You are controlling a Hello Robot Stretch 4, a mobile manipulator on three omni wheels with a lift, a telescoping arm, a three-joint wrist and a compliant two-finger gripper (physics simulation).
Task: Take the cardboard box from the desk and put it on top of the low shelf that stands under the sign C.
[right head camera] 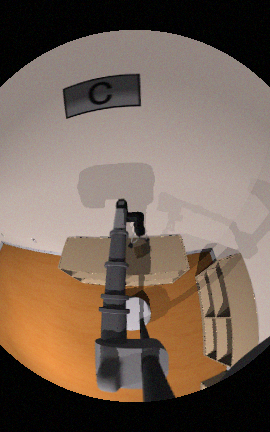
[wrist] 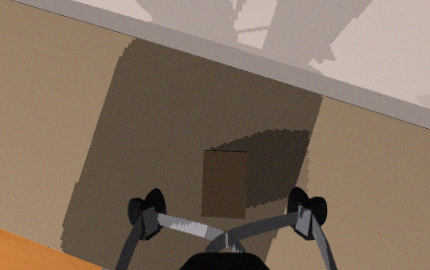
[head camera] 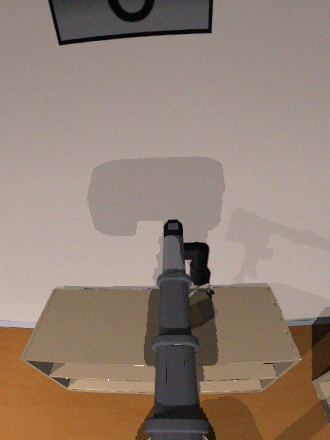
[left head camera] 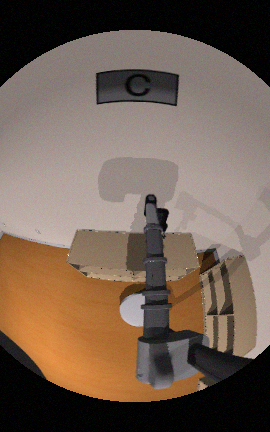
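Seen in the pictures: gripper, between the fingertips: [right head camera: 138,243] [wrist: 226,204] [head camera: 195,301]; robot's base, origin of its link: [right head camera: 132,312] [left head camera: 137,308].
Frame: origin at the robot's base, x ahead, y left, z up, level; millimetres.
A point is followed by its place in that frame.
The cardboard box [wrist: 224,184] {x 552, y -84, z 632 mm} is a small brown block lying in shadow on top of the low shelf [head camera: 100,320] {x 541, y 368, z 581 mm} [left head camera: 100,245] {x 559, y 382, z 582 mm} [right head camera: 80,252] {x 540, y 467, z 581 mm} [wrist: 45,100] {x 578, y 234, z 581 mm}. The dark sign C [head camera: 175,20] {x 762, y -21, z 1649 mm} [left head camera: 137,86] {x 761, y 85, z 1709 mm} [right head camera: 102,94] {x 761, y 72, z 1707 mm} is on the wall above that shelf. My gripper [head camera: 202,292] [right head camera: 138,242] {x 552, y -87, z 742 mm} [wrist: 226,204] {x 552, y -87, z 742 mm} is open and above the shelf top. In the wrist view its fingers stand wide apart, left and right of the box's near end, with clear gaps on both sides; they do not touch it. The desk does not show.
The telescoping arm [head camera: 174,310] {x 292, y 0, z 1156 mm} [left head camera: 155,275] {x 178, y 3, z 1159 mm} [right head camera: 116,280] {x 176, y -8, z 1159 mm} reaches over the low shelf toward the wall behind it. Another shelf unit [left head camera: 245,300] {x -133, y -1056, z 582 mm} [right head camera: 245,300] {x -133, y -1081, z 582 mm} stands at the right. A white round object [left head camera: 131,310] {x -15, y 73, z 187 mm} [right head camera: 137,314] {x -13, y -64, z 187 mm} is in front of the low shelf, partly behind the arm.
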